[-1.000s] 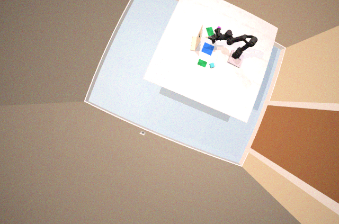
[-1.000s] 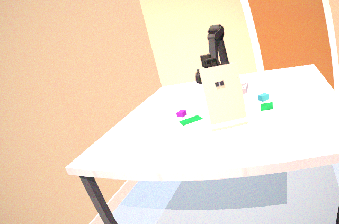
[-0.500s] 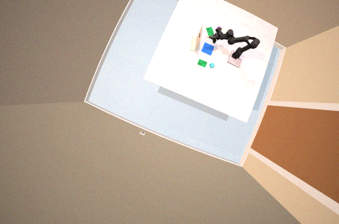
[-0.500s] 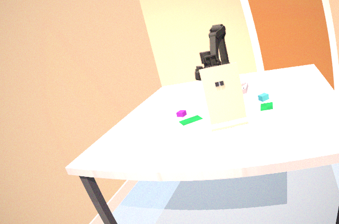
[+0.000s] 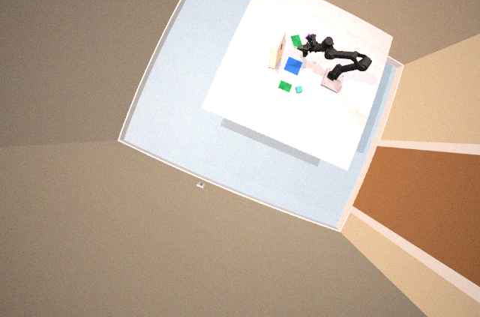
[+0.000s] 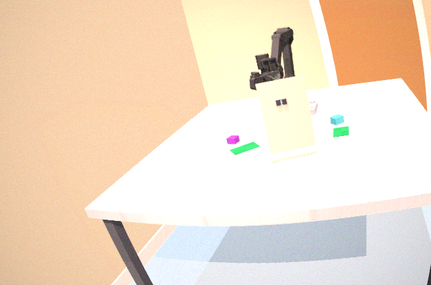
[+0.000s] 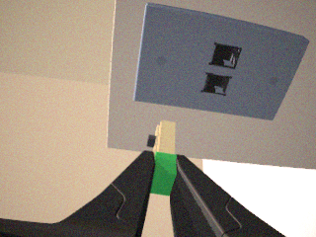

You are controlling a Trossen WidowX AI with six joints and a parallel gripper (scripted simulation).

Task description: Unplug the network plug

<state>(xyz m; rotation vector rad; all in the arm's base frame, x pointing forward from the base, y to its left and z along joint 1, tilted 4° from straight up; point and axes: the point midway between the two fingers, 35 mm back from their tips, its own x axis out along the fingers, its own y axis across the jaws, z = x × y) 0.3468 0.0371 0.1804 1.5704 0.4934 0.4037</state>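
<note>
Now: gripper tip 230 mm above the blue marked square, 60 mm past it and 20 mm to the right of it. The rest, counted from my gripper tip: green patch 230 mm below, 200 mm to the left, 70 mm behind; upright panel 110 mm below, 100 mm ahead, 30 mm to the left; green network plug 10 mm ahead.
</note>
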